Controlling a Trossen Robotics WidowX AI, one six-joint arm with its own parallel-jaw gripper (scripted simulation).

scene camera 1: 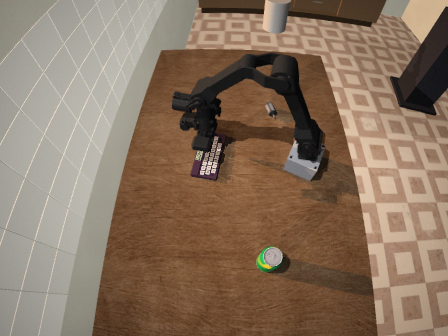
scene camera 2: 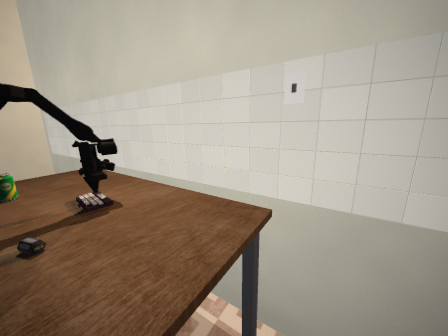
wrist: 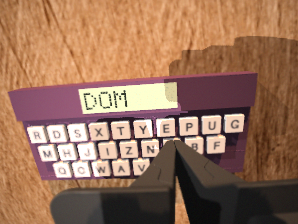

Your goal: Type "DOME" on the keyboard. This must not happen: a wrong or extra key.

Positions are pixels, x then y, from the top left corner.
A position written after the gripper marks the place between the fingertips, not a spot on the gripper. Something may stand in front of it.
gripper: scene camera 1 208, 140; scene camera 2 96, 192; wrist 173, 146
